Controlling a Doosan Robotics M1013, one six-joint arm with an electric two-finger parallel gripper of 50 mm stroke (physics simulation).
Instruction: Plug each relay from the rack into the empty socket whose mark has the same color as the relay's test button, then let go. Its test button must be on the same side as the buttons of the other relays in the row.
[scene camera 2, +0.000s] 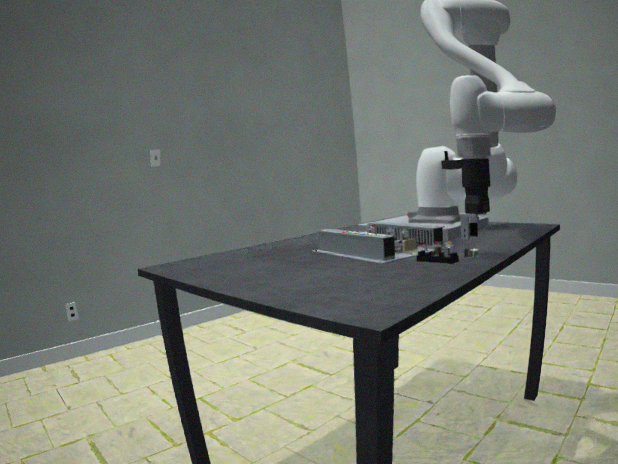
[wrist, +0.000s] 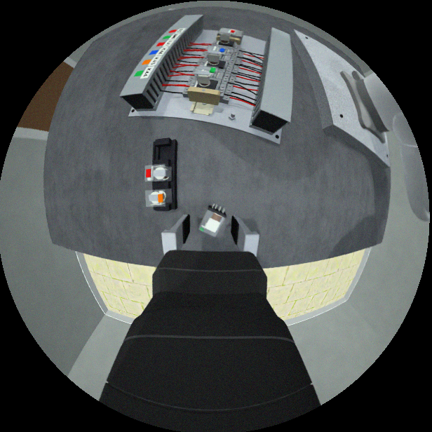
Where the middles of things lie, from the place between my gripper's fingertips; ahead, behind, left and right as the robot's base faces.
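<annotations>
Panel (wrist: 174, 105): 50 mm below my hand, 300 mm to the right of my hand and 40 mm behind my hand. Relative to the black rack (wrist: 164, 150), my hand is 40 mm above it, 70 mm to the left of it and 70 mm short of it.
</annotations>
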